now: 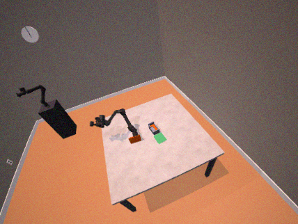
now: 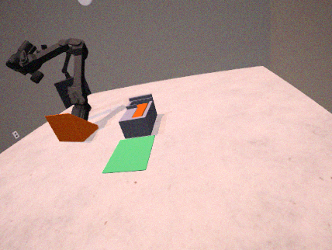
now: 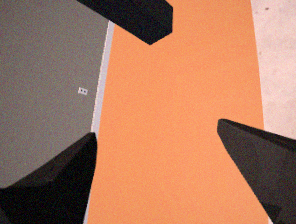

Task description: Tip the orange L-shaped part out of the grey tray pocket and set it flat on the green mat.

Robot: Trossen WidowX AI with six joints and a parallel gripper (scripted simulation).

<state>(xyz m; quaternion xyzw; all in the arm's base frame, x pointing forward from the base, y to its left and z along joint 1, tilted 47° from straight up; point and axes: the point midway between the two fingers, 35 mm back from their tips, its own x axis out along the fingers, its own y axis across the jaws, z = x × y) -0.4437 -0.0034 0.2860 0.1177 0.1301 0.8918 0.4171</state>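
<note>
My gripper tip is 71 cm short of the orange L-shaped part, 23 cm above it and 21 cm to the left of it. From my gripper tip the other things lie so: green mat 73 cm ahead, 37 cm to the right, 29 cm below.
</note>
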